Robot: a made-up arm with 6 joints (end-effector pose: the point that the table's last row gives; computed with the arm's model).
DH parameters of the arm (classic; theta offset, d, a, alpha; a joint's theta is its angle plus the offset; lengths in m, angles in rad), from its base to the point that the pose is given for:
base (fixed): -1.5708 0 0.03 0
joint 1: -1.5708 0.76 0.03 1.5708
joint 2: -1.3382 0 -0.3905 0
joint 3: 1.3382 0 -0.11 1.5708
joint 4: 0 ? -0.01 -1.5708
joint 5: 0 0.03 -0.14 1.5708
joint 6: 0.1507 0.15 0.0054 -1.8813
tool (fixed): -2.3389 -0.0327 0 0
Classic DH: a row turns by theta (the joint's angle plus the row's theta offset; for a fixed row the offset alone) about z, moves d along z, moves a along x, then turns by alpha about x.
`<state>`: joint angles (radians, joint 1 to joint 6).
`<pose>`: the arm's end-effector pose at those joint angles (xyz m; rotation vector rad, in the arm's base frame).
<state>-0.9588 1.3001 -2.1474 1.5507 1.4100 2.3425</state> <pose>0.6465 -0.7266 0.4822 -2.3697 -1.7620 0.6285</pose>
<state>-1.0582 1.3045 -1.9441 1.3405 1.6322 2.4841</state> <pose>0.5499 -0.6664 0.3711 -1.8865 -1.8548 0.5224</pose>
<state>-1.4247 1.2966 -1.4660 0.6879 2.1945 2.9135</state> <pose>0.2383 -0.4366 0.2795 -0.6119 -1.7841 0.0614</pose>
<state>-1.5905 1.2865 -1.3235 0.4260 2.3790 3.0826</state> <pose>0.1345 -0.3559 0.3118 -0.1721 -1.7296 -0.0867</pose>
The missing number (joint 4, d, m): 0.48
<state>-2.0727 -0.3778 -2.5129 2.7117 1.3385 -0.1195</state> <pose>0.1069 0.0634 1.8262 -0.7267 -1.4099 -0.2393</pose>
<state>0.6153 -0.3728 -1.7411 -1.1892 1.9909 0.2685</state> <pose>0.3821 0.0304 1.4506 -1.9382 0.4868 -0.2738</pose>
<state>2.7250 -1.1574 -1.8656 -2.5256 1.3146 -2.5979</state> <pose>0.4298 -0.1099 1.6891 2.1376 0.7298 -0.2475</pose>
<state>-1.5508 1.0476 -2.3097 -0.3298 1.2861 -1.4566</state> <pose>0.0046 -1.0327 0.6762 -1.0542 0.8562 0.7522</pose>
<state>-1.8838 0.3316 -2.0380 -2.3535 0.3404 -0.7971</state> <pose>-0.1941 -0.8606 1.2185 1.3878 -1.9431 -1.7459</pose>
